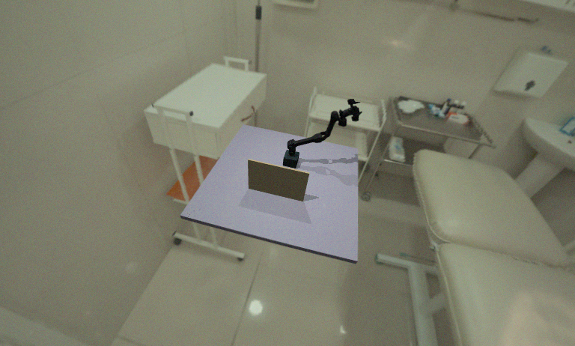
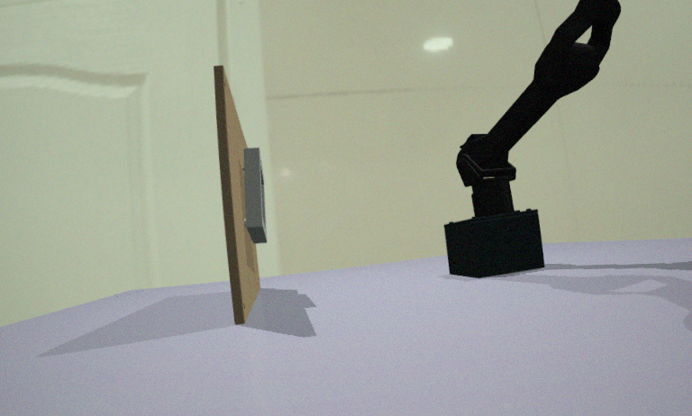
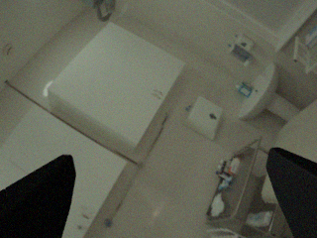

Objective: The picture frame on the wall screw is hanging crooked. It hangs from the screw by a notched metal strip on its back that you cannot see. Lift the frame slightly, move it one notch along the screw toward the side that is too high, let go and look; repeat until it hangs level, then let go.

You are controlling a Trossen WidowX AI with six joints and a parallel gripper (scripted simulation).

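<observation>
The picture frame is 63 cm to the right of my gripper tip, 53 cm ahead of it and 42 cm below it. The rest, counted from my gripper tip: wall board: 63 cm to the right, 54 cm ahead, 43 cm below.
</observation>
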